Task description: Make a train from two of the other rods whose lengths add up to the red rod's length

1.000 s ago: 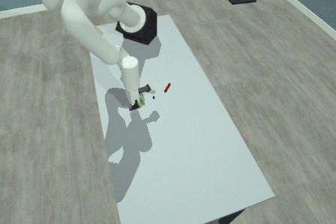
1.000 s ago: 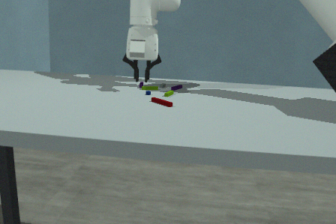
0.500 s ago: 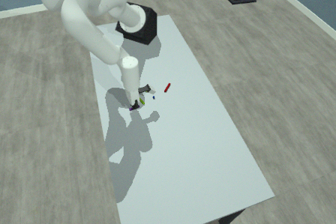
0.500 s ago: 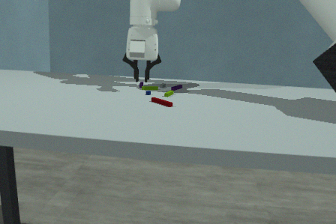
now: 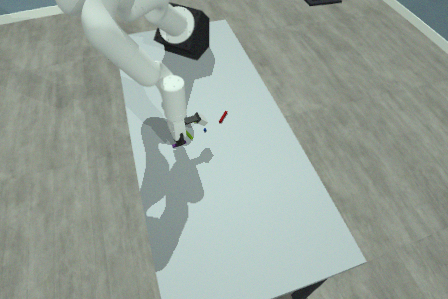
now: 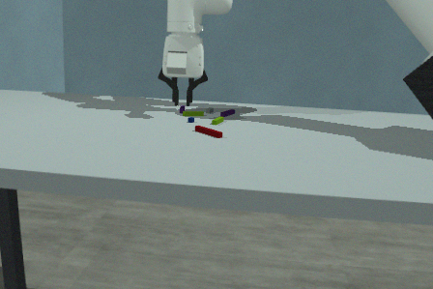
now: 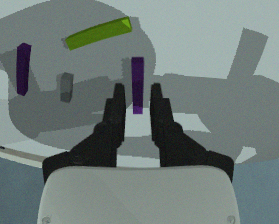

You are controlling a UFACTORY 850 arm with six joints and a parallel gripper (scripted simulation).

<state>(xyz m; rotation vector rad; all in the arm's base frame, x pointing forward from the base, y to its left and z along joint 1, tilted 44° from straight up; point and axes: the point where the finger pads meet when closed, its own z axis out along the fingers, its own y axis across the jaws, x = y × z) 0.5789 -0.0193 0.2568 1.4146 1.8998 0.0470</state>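
Now: the blue rod 4 cm behind my hand, 13 cm to the left of it and 3 cm below it. From my hand the other things lie so: red rod: 9 cm behind, 23 cm to the left, 3 cm below; grey rod: 7 cm behind, 1 cm to the right, 3 cm below.
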